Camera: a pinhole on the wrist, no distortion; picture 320 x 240 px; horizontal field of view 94.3 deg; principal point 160.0 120.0 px. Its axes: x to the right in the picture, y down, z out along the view. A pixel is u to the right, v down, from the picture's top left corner.
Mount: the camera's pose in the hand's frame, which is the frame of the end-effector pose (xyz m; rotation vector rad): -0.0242 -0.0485 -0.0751 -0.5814 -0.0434 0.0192
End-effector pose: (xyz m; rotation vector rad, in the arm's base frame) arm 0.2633 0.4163 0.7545 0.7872 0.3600 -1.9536
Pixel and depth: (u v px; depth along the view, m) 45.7 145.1 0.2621
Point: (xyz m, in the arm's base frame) 0.4087 0.4538 1.0049
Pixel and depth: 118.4 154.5 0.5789
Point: 0.5367 0.1956 1.1693
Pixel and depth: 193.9 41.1 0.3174
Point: 0.1336 0.2433 0.9440
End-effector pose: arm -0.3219 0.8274 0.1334 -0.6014 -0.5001 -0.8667
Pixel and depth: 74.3 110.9 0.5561
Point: -0.4128 1.4052 0.1284
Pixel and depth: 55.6 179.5 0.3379
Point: -0.2976 1.1852 -0.0186
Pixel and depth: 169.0 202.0 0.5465
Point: 0.0452 1.2361 0.1378
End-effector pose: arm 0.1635 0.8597 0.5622 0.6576 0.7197 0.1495
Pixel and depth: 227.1 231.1 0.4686
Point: 0.4186 1.2514 0.8513
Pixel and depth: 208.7 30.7 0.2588
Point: 0.3476 0.7336 0.6427
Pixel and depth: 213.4 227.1 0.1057
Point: 0.1587 0.9353 0.5871
